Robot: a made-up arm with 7 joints.
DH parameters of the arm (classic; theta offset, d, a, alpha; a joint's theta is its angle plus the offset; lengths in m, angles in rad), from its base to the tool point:
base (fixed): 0 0 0 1.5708
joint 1: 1.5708 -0.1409 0 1.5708
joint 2: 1.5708 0 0 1.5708
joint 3: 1.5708 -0.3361 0 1.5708
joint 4: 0 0 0 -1.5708
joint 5: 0 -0.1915 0 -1.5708
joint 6: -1.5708 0 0 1.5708
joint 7: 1.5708 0 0 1.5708
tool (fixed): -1.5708 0 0 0
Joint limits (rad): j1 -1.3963..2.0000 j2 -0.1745..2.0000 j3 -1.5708..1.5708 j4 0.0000..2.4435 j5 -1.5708..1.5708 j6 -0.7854..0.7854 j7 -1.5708..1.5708
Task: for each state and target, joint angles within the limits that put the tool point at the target. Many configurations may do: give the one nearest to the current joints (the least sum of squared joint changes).
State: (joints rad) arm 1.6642 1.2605 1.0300 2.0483 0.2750 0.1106 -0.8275
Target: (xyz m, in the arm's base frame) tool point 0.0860 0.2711 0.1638
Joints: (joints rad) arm 1.9932 0.4877 0.3890 2.4416 0.2750 0.1106 -0.8275
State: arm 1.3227 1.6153 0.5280 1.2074 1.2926 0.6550 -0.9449
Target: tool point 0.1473 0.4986 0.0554
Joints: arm 0.8439 1.0008 0.7561 1.5469 1.2926 0.6550 -0.9449
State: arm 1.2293 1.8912 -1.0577 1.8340 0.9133 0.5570 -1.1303
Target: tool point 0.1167 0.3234 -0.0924
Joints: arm 0.7913 1.4735 -1.4456 2.3914 0.9133 0.5570 -1.1303
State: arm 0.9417 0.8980 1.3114 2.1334 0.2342 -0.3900 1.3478
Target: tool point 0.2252 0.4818 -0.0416
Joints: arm 1.0321 0.5684 1.1358 1.4225 0.2342 -0.3900 1.3478
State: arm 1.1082 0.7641 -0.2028 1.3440 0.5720 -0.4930 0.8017
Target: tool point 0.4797 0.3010 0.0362
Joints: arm 1.4325 0.3830 -0.2607 0.5836 0.5720 -0.4930 0.8017
